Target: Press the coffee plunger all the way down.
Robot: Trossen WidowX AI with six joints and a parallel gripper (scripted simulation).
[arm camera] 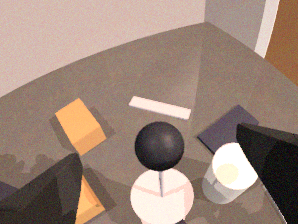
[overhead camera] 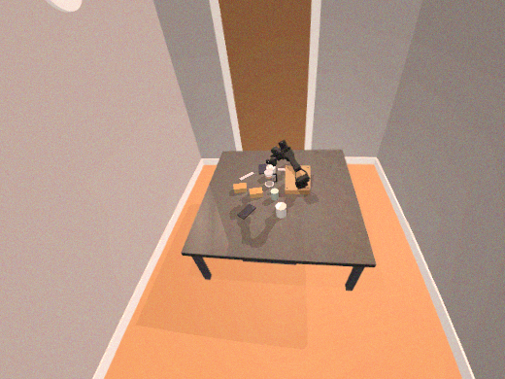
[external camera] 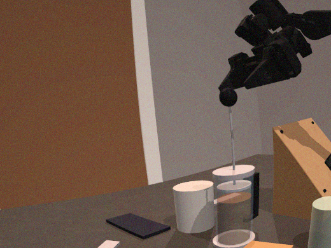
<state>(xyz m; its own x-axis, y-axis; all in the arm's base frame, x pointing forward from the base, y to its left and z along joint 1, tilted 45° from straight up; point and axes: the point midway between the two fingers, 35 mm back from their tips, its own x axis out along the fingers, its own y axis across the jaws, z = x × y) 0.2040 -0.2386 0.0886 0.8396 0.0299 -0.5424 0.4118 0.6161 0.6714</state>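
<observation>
Right now my gripper tip is 140 mm above the glass coffee press and 10 mm past it. Round my gripper tip: pale green cup: 230 mm below, 170 mm to the left, 30 mm behind.
</observation>
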